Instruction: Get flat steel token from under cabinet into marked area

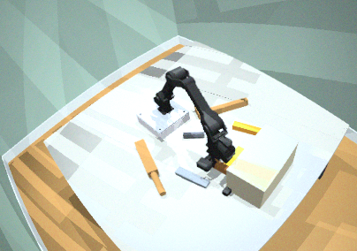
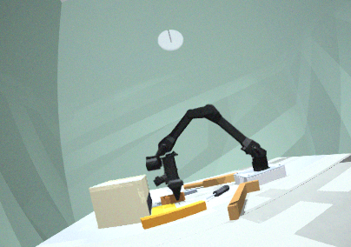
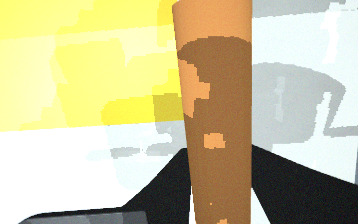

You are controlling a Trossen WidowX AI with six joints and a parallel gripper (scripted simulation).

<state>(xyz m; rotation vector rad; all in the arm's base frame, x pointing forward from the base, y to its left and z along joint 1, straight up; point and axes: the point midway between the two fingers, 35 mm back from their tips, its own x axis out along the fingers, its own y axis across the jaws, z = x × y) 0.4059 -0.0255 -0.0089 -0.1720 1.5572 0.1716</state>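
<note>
My gripper tip is 120 mm to the left of the grey flat bar and 20 mm past it. Round my gripper tip: orange paddle: 230 mm to the right, 160 mm behind, 10 mm above; orange bar: 270 mm to the left, 10 mm behind, 10 mm above.
</note>
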